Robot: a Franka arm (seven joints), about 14 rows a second.
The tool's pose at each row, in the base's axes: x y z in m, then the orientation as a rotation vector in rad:
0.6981 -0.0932 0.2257 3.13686 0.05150 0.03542
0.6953 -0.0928 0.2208 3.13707 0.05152 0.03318
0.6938 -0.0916 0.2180 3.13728 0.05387 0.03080
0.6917 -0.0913 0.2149 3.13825 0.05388 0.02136
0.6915 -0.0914 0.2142 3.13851 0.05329 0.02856
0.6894 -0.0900 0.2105 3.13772 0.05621 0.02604
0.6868 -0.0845 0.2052 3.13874 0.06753 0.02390
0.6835 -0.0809 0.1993 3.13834 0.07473 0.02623
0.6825 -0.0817 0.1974 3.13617 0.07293 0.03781
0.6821 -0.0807 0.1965 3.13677 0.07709 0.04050
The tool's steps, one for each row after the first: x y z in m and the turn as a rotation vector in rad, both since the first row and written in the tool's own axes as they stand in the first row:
-0.0029 -0.0005 0.0048 0.00021 -0.00143 -0.00001
-0.0044 -0.0018 0.0076 0.00048 -0.00294 -0.00151
-0.0066 -0.0022 0.0106 0.00147 -0.00894 -0.00151
-0.0068 -0.0021 0.0113 0.00169 -0.00435 -0.00111
-0.0089 -0.0036 0.0150 0.00098 -0.00596 -0.00299
-0.0115 -0.0092 0.0202 0.00231 -0.00730 -0.01018
-0.0148 -0.0129 0.0260 0.00212 -0.00580 -0.01477
-0.0158 -0.0121 0.0279 -0.00011 0.00155 -0.01367
-0.0162 -0.0131 0.0288 0.00063 0.00328 -0.01630

